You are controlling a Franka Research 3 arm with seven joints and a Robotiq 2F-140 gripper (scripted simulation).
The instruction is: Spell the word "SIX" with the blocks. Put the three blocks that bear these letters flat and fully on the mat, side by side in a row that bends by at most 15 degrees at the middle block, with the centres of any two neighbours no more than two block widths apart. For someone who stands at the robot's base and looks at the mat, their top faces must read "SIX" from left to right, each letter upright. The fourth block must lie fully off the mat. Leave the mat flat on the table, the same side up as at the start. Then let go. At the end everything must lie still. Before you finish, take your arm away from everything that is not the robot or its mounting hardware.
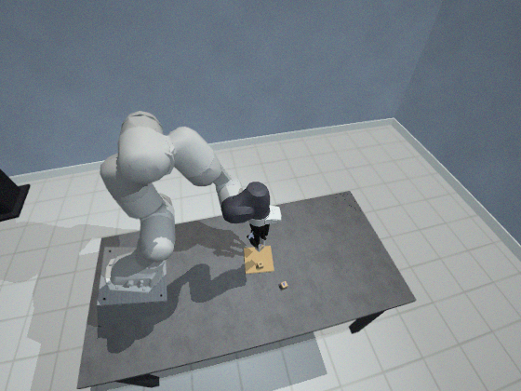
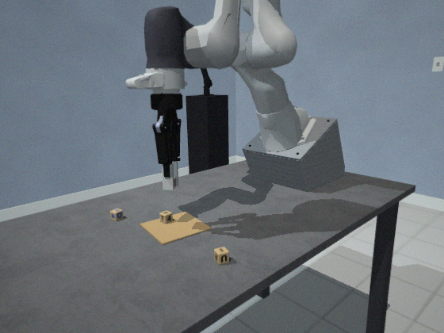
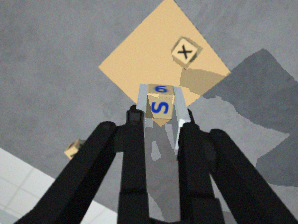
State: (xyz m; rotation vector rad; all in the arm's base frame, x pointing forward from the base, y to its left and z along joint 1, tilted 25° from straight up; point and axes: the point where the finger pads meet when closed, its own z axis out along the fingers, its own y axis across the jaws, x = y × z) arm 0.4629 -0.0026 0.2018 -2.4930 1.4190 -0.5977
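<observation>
Now: the tan mat 10 mm behind my hand and 140 mm below it.
</observation>
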